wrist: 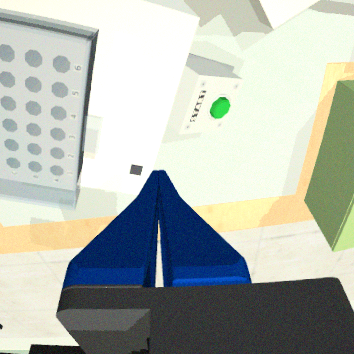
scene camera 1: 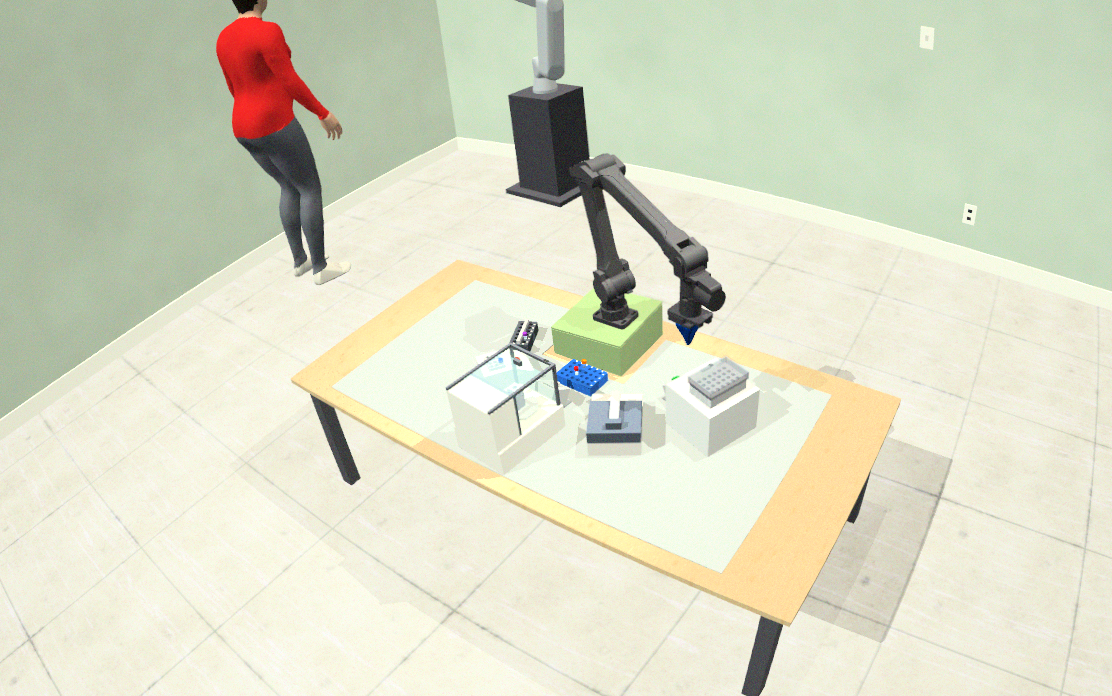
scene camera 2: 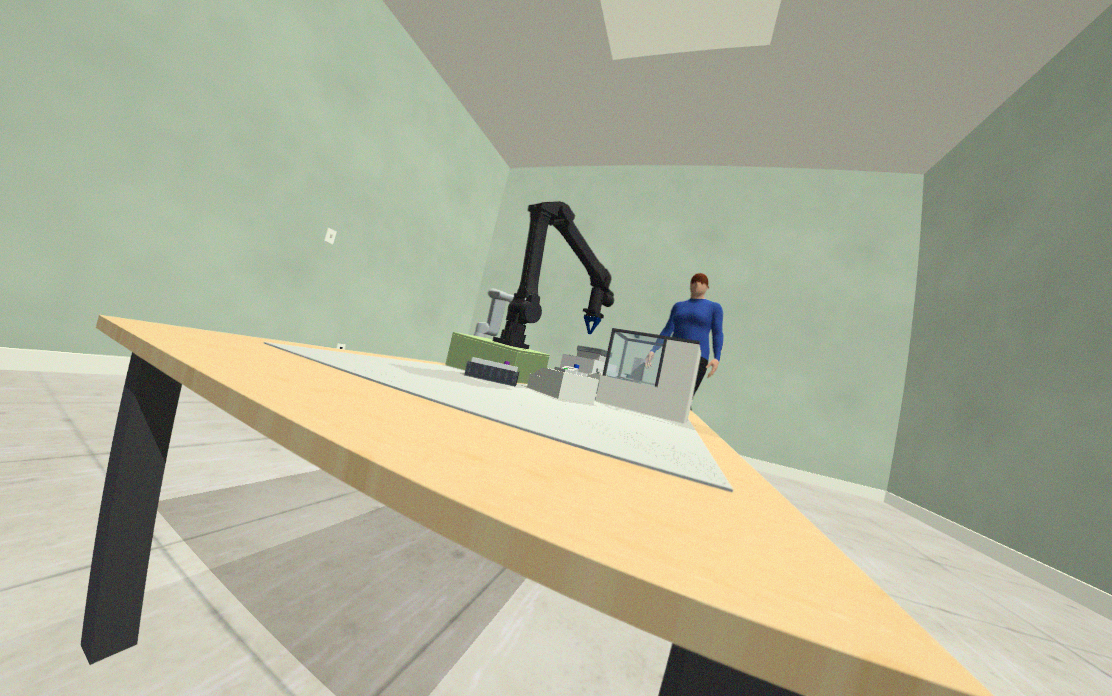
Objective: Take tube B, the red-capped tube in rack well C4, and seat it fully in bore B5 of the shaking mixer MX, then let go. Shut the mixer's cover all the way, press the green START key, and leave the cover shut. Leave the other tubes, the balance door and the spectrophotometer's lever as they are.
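Places are measured from the arm's base along level axes (x right, y down, z ahead), in centimetres.
Pixels of known places: gripper, between the fingertips: (wrist: 158, 178) (scene camera 1: 688, 344) (scene camera 2: 589, 334); arm's base, origin of its link: (scene camera 1: 616, 317) (scene camera 2: 511, 345).
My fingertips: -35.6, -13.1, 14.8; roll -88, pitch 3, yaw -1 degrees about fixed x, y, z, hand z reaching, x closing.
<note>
Ahead of a thing's pixels: the offset from my fingertips to its middle, as dx, dy, dz.
My gripper (scene camera 1: 688, 341) (scene camera 2: 591, 330) (wrist: 158, 178) is shut with nothing between its blue fingertips, in the air near the white box @[-3.7, +14.6, -1.3] (scene camera 1: 693, 422) (wrist: 140, 60). On that box is a grey block @[-9.2, +6.3, +0.4] (scene camera 1: 717, 380) (wrist: 46, 100) with wells labelled in rows 1 to 6. No red cap shows in the wells seen in the wrist view, and I cannot make out a separate cover. The green START key @[+7.3, +17.2, -4.7] (scene camera 1: 675, 378) (wrist: 220, 108) is on a small white pod beside the box, apart from my fingers. A red cap @[+35.1, +19.1, +5.5] (scene camera 1: 576, 368) stands in the blue rack @[+34.2, +22.6, +4.6] (scene camera 1: 574, 384); its well is unclear.
The glass-walled balance @[+34.7, +13.0, +29.8] (scene camera 1: 482, 422) (scene camera 2: 681, 377), a slate-topped box @[+12.9, +19.0, +15.9] (scene camera 1: 600, 421) with a white bar, and a black rack @[+62.3, +21.7, -0.8] (scene camera 1: 534, 337) (scene camera 2: 491, 373) stand on the table. The green plinth (scene camera 1: 584, 348) (scene camera 2: 484, 352) (wrist: 330, 165) carries my arm. A person (scene camera 1: 254, 77) stands beyond the table.
</note>
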